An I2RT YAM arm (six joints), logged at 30 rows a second.
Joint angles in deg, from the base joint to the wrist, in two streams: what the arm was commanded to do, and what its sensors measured. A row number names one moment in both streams.
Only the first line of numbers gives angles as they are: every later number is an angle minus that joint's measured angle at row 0.
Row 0, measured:
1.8, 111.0, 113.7, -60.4, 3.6, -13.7
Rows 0 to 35, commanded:
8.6, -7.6, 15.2, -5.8, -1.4, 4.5
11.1, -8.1, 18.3, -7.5, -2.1, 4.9
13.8, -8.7, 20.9, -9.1, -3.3, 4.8
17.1, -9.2, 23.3, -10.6, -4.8, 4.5
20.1, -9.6, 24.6, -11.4, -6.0, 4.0
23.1, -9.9, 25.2, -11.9, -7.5, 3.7
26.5, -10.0, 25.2, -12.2, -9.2, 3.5
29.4, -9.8, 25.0, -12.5, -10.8, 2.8
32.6, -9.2, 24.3, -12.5, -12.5, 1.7
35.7, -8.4, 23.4, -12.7, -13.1, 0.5
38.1, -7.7, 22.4, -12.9, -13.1, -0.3
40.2, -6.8, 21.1, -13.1, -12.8, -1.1
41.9, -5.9, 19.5, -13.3, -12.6, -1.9
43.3, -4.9, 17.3, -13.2, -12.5, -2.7
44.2, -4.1, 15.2, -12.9, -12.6, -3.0
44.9, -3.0, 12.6, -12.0, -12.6, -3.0
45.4, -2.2, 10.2, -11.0, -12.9, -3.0
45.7, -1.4, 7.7, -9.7, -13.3, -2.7
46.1, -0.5, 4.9, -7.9, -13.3, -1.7
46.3, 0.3, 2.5, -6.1, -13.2, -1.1
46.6, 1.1, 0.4, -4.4, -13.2, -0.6
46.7, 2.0, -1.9, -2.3, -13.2, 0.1
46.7, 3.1, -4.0, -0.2, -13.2, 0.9
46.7, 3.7, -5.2, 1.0, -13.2, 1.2
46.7, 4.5, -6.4, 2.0, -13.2, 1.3
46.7, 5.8, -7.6, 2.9, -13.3, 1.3
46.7, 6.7, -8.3, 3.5, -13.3, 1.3
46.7, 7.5, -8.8, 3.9, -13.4, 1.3
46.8, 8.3, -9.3, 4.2, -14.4, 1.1
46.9, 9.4, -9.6, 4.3, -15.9, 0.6
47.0, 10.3, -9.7, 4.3, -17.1, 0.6
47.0, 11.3, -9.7, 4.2, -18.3, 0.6
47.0, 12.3, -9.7, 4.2, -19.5, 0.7
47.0, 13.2, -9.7, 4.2, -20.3, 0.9
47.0, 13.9, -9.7, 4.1, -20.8, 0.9
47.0, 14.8, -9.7, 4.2, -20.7, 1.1
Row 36, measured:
46.4, 12.2, -8.7, 4.1, -17.1, 0.3
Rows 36 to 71, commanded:
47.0, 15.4, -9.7, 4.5, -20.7, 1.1
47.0, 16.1, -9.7, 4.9, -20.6, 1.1
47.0, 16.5, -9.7, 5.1, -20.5, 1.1
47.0, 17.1, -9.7, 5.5, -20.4, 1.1
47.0, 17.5, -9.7, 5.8, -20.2, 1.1
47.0, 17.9, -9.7, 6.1, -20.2, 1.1
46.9, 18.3, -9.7, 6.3, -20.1, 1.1
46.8, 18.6, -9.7, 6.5, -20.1, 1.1
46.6, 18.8, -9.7, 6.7, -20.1, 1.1
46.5, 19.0, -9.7, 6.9, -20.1, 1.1
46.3, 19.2, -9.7, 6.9, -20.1, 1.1
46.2, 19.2, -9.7, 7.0, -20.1, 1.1
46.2, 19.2, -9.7, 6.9, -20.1, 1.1
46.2, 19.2, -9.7, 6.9, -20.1, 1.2
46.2, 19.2, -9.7, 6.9, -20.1, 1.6
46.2, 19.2, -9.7, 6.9, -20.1, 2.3
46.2, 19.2, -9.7, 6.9, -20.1, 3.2
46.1, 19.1, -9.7, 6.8, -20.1, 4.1
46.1, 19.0, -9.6, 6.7, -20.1, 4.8
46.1, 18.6, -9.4, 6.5, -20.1, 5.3
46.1, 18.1, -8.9, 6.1, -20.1, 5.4
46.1, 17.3, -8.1, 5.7, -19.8, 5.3
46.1, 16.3, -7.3, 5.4, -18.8, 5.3
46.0, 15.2, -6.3, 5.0, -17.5, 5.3
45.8, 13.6, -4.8, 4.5, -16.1, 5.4
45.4, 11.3, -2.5, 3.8, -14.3, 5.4
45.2, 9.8, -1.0, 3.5, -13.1, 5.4
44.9, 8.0, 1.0, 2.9, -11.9, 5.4
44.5, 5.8, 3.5, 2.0, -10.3, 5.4
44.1, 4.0, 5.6, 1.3, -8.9, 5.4
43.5, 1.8, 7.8, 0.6, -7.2, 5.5
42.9, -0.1, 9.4, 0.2, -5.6, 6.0
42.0, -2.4, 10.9, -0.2, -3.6, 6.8
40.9, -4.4, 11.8, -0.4, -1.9, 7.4
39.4, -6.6, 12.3, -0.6, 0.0, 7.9
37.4, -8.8, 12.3, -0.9, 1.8, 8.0
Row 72, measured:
42.1, 1.5, 8.6, 0.1, -7.0, 5.6
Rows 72 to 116, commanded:
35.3, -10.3, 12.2, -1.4, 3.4, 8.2
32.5, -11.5, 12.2, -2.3, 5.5, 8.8
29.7, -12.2, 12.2, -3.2, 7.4, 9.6
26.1, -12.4, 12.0, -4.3, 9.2, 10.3
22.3, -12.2, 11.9, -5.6, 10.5, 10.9
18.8, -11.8, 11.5, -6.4, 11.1, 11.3
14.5, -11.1, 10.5, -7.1, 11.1, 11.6
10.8, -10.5, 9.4, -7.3, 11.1, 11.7
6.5, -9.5, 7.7, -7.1, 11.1, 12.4
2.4, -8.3, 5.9, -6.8, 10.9, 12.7
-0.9, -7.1, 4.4, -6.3, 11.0, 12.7
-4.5, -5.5, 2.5, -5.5, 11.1, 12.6
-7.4, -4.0, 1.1, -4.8, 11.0, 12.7
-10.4, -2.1, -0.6, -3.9, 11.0, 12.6
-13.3, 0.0, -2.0, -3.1, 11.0, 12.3
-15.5, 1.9, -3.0, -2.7, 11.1, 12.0
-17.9, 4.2, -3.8, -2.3, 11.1, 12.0
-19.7, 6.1, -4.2, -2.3, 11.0, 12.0
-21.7, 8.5, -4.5, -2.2, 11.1, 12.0
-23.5, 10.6, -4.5, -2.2, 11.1, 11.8
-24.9, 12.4, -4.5, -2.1, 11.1, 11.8
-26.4, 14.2, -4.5, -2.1, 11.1, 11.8
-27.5, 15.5, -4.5, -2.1, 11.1, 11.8
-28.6, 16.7, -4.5, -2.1, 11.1, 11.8
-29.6, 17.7, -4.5, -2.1, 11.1, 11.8
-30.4, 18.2, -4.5, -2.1, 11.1, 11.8
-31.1, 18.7, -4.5, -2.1, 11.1, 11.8
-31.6, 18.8, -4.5, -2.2, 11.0, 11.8
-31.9, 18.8, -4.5, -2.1, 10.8, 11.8
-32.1, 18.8, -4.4, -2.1, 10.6, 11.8
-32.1, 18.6, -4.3, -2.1, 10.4, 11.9
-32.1, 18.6, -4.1, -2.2, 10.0, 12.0
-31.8, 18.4, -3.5, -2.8, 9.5, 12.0
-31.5, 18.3, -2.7, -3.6, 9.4, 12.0
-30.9, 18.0, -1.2, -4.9, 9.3, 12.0
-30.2, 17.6, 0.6, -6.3, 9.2, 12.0
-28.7, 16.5, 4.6, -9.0, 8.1, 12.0
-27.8, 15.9, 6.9, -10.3, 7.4, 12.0
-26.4, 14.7, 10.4, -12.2, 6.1, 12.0
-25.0, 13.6, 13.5, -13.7, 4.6, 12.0
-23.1, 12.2, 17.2, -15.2, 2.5, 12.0
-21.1, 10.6, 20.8, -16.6, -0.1, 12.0
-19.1, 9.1, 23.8, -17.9, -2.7, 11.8
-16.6, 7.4, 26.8, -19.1, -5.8, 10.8
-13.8, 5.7, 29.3, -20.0, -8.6, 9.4
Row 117, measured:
-21.3, 15.1, 20.7, -17.9, 2.3, 11.1
